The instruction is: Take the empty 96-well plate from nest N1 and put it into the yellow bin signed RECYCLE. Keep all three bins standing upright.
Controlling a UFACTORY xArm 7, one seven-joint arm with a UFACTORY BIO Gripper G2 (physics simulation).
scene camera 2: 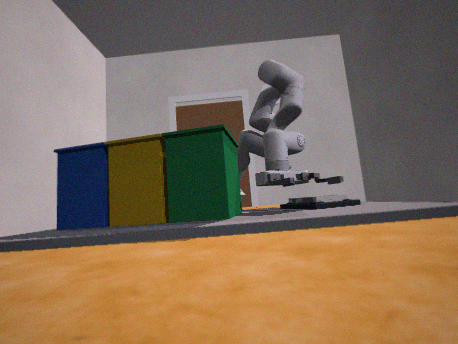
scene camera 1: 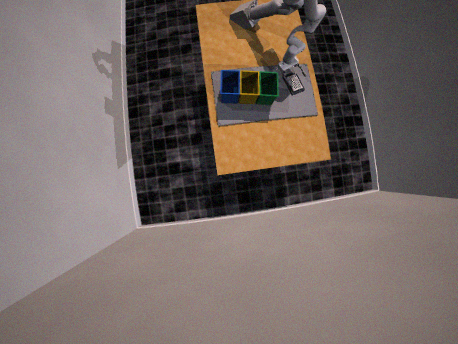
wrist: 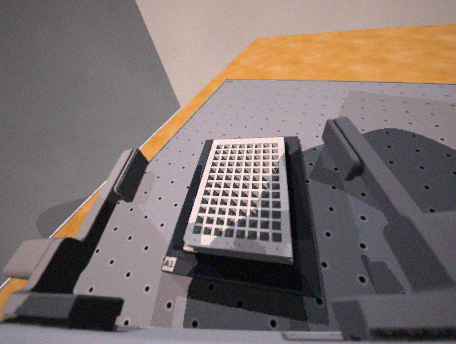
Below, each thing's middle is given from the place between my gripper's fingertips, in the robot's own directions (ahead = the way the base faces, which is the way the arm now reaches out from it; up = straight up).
Now: hand 5 cm above the white 96-well plate (wrist: 241, 210), 1 cm to the left of it and 1 cm past it. The rest, counted from my hand: dark flat nest (wrist: 256, 274): 6 cm below, 1 cm to the right, 1 cm behind; green bin (scene camera 2: 203, 183): 27 cm to the right, 6 cm ahead, 2 cm above; yellow bin (scene camera 2: 138, 194): 40 cm to the right, 4 cm ahead, 2 cm above.
